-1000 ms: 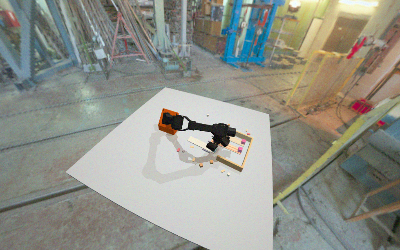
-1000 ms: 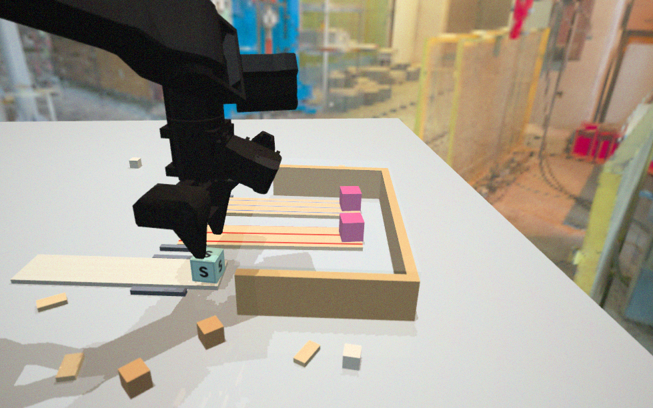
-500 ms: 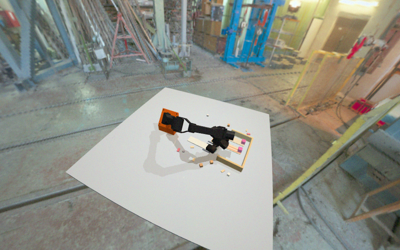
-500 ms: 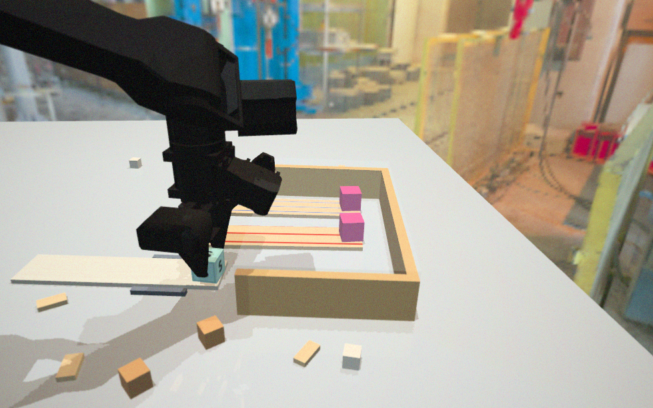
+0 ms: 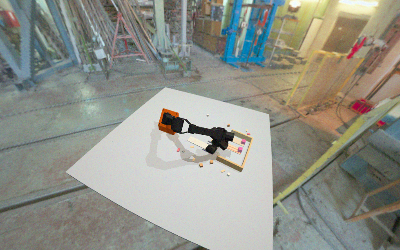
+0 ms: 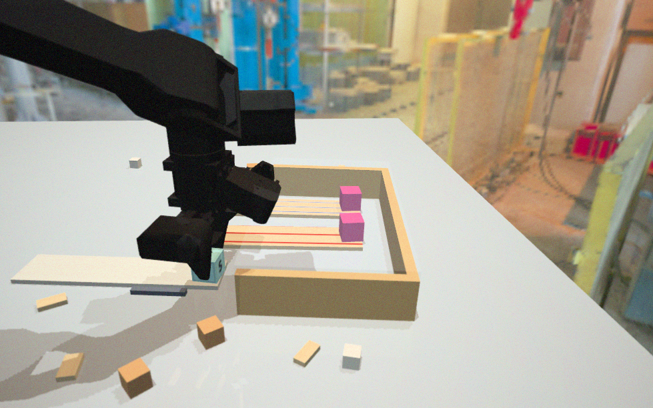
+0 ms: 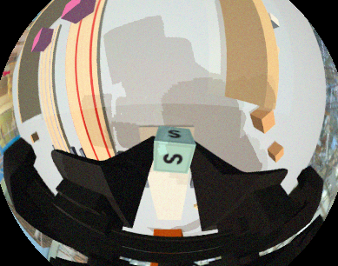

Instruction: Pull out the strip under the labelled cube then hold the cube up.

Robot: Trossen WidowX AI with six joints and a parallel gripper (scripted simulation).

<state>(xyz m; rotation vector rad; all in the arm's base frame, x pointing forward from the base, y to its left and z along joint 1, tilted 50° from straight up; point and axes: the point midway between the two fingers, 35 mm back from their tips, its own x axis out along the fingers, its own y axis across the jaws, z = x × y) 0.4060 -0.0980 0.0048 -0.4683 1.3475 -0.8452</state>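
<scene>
My gripper tip is now 11 cm past the strip, 2 cm to the right of it and 1 cm above it. Also, from my gripper tip: grey disc: 21 cm behind, 10 cm to the right, 1 cm below.
</scene>
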